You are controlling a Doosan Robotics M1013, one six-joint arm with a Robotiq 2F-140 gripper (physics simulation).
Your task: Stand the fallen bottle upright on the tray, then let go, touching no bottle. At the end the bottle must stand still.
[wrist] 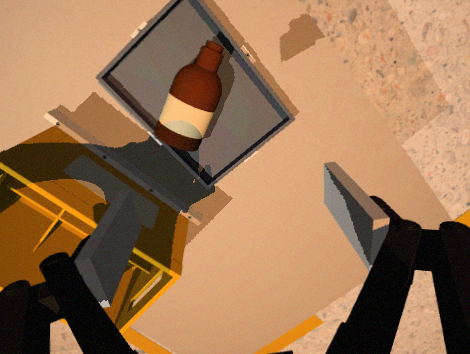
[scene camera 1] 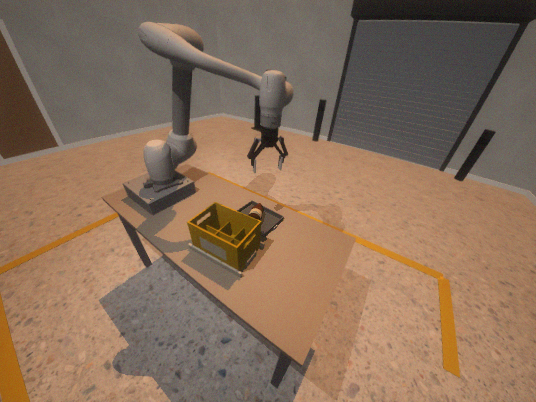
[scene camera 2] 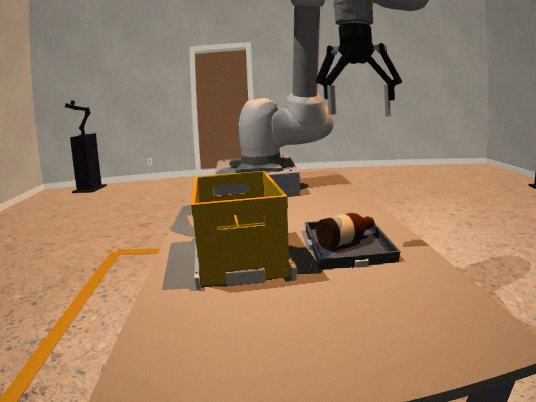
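Pixels of known places: gripper, fingertip midpoint: (wrist: 229, 196) (scene camera 1: 267, 170) (scene camera 2: 359, 115); arm's base at its link origin: (scene camera 1: 164, 181) (scene camera 2: 261, 166).
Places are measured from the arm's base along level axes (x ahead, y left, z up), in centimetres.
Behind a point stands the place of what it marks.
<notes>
The brown bottle (scene camera 1: 256, 212) {y 27.9, x 61.3, z -2.1 cm} (scene camera 2: 345, 231) {y 29.7, x 63.1, z -4.6 cm} (wrist: 190, 100) {y 30.5, x 58.0, z -1.9 cm} with a cream label lies on its side in the dark shallow tray (scene camera 1: 270, 219) {y 35.9, x 65.1, z -9.2 cm} (scene camera 2: 374, 248) {y 37.2, x 63.0, z -9.2 cm} (wrist: 250, 111) {y 36.8, x 65.4, z -9.2 cm}. Its base is at the tray's crate-side edge, and its neck points toward the far side from the crate. Whether its base rests on the rim is unclear. My gripper (scene camera 1: 267, 169) {y 33.2, x 62.3, z 22.8 cm} (scene camera 2: 360, 113) {y 33.2, x 62.3, z 22.8 cm} (wrist: 229, 196) {y 33.2, x 62.3, z 22.8 cm} is open and empty. It points down, high above the table and apart from the bottle. In the wrist view, the bottle shows above the gap between the fingers.
A tall yellow crate with dividers (scene camera 1: 215, 246) {y -3.9, x 70.8, z 1.3 cm} (scene camera 2: 242, 242) {y 8.4, x 79.2, z -0.9 cm} (wrist: 180, 245) {y 17.0, x 75.6, z 1.3 cm} stands close beside the tray, held by low pale rails. The table (scene camera 1: 300, 270) {y 21.9, x 99.2, z -9.8 cm} (scene camera 2: 300, 325) {y 20.8, x 94.8, z -9.7 cm} (wrist: 260, 260) {y 23.1, x 94.0, z -9.7 cm} bears both. The arm's grey base block (scene camera 1: 172, 196) {y -1.2, x 14.0, z -3.9 cm} (scene camera 2: 289, 183) {y 12.0, x 11.2, z -4.7 cm} is at the table's far end.
</notes>
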